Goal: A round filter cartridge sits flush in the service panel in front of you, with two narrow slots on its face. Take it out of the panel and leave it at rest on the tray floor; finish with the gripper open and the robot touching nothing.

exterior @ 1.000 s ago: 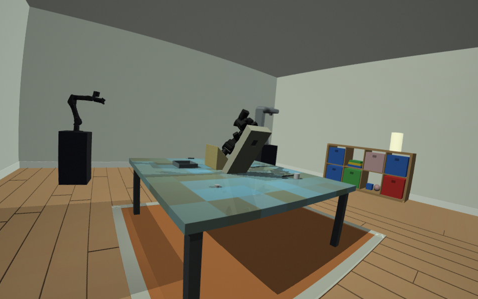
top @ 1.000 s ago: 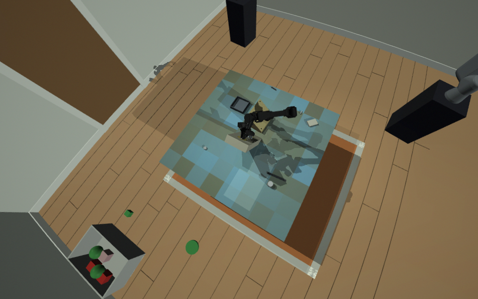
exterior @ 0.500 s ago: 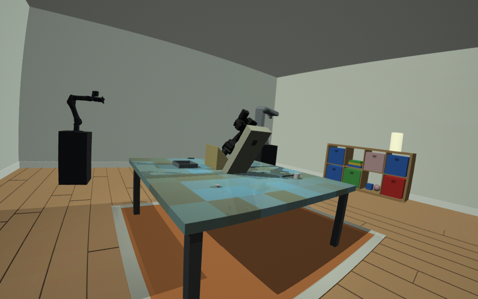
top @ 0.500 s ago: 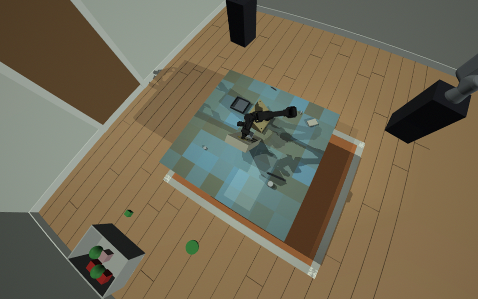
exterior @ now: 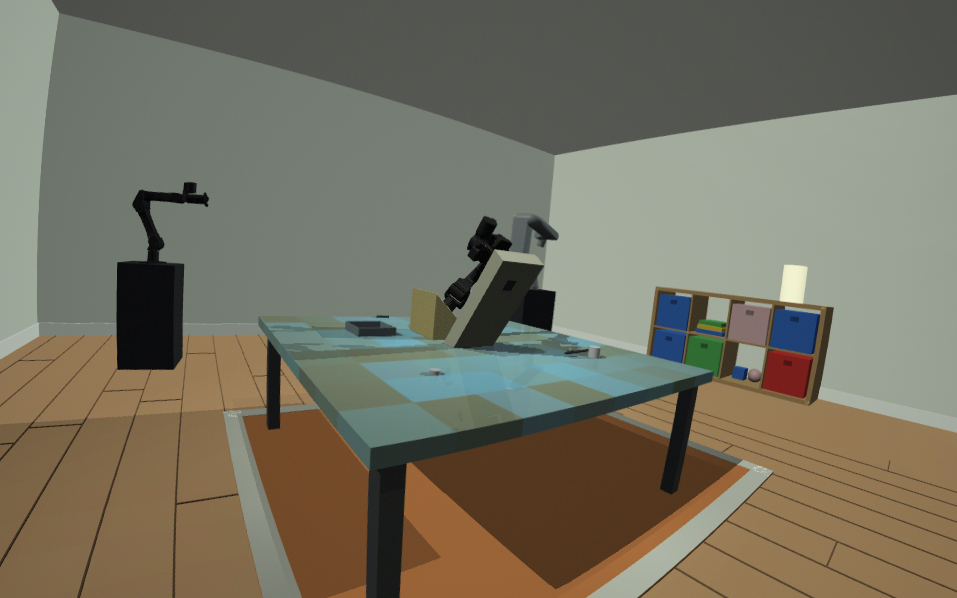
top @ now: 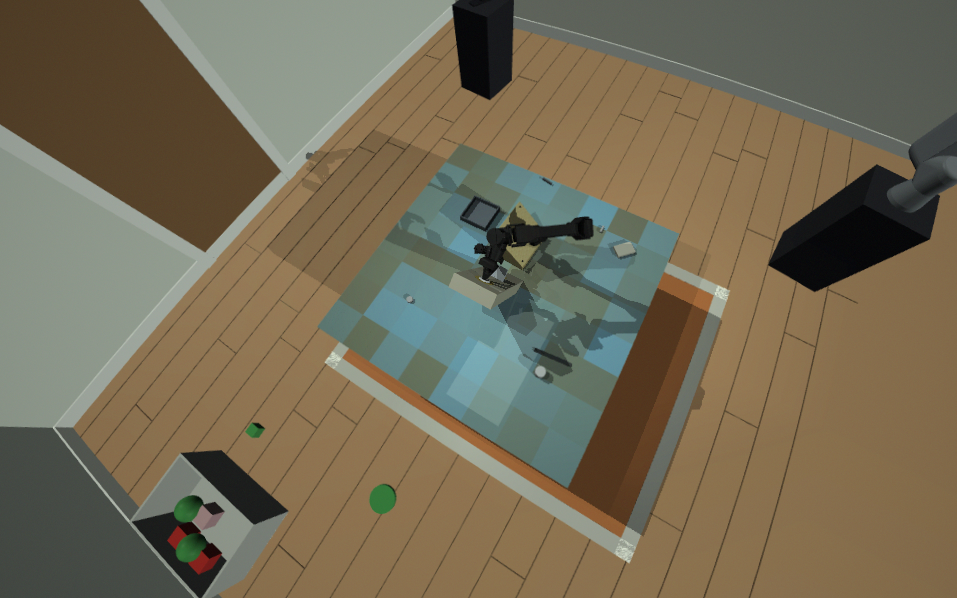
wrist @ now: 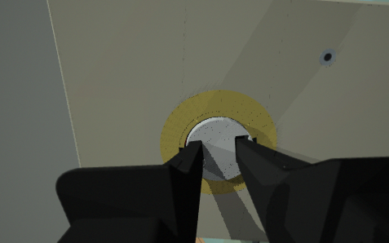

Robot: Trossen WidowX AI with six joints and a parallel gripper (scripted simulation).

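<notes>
Now: gripper tip 30 mm past the service panel and 80 mm above it. The rest, counted from my gripper tip: round grey filter cartridge 10 mm ahead, 10 mm below.
</notes>
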